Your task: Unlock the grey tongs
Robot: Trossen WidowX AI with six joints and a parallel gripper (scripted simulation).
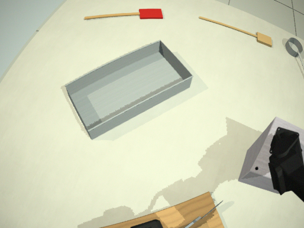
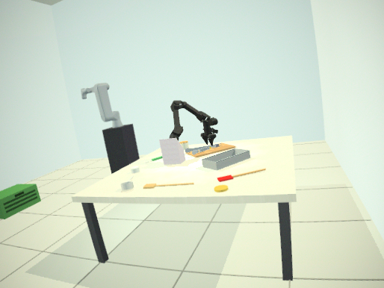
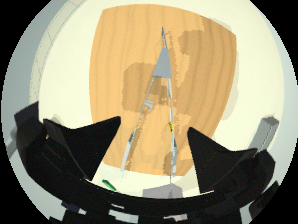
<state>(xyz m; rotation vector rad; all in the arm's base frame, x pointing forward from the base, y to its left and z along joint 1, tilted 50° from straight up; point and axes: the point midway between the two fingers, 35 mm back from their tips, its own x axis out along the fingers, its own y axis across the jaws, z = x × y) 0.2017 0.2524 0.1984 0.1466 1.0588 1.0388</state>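
Now: the yellow lock piece 10 mm ahead of my gripper tip, 20 mm to the right of it and 20 mm below it. Round my gripper tip: red spatula: 320 mm ahead, 730 mm to the right, 40 mm below; then wooden board: 40 mm below; then grey roasting tin: 210 mm ahead, 420 mm to the right, 20 mm below.
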